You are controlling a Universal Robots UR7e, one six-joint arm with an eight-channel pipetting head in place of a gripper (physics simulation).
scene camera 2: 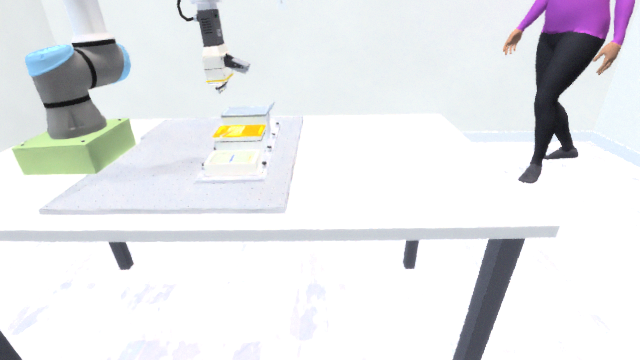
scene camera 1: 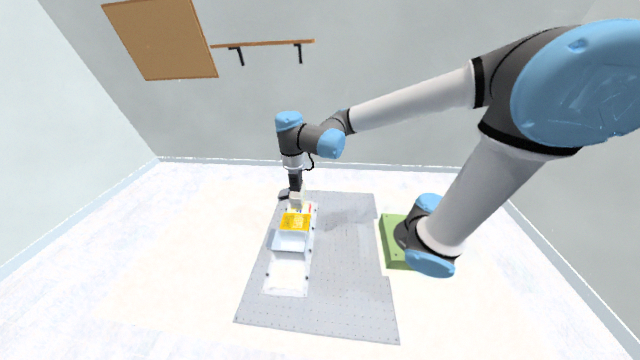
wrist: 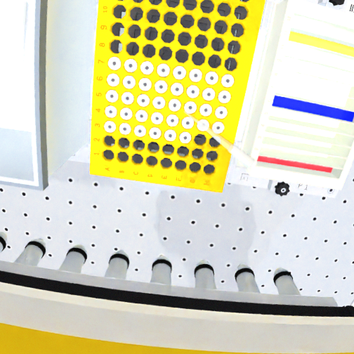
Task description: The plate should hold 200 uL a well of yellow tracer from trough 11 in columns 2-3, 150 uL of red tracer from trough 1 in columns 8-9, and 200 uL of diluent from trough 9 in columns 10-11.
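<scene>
My eight-channel head point(scene camera 1: 296, 201) point(scene camera 2: 218, 82) point(wrist: 162, 265) is raised high above the deck. Its nozzles line the bottom of the wrist view, with black rings and short pale ends; I cannot tell whether tips are fitted. The yellow tip rack point(scene camera 1: 295, 221) point(scene camera 2: 240, 131) point(wrist: 102, 169) has empty columns 1-2 and tips in columns 3-7, except two empty holes at column 3's G-H end. A loose pale tip point(wrist: 220, 137) lies slantwise over the rack towards the reservoir point(scene camera 2: 232, 170) point(wrist: 262, 120). The reservoir holds red point(wrist: 295, 165), blue point(wrist: 312, 107) and yellow point(wrist: 320, 44) strips. The well plate is not distinguishable.
An open grey-white box point(scene camera 1: 288, 242) point(scene camera 2: 245, 113) point(wrist: 42, 95) stands on the rack's other side. A white panel point(scene camera 1: 285, 275) with dark knobs lies beyond it. The robot stands on a green base point(scene camera 1: 390, 240) point(scene camera 2: 60, 157). A person point(scene camera 2: 572, 65) stands at the right in scene camera 2.
</scene>
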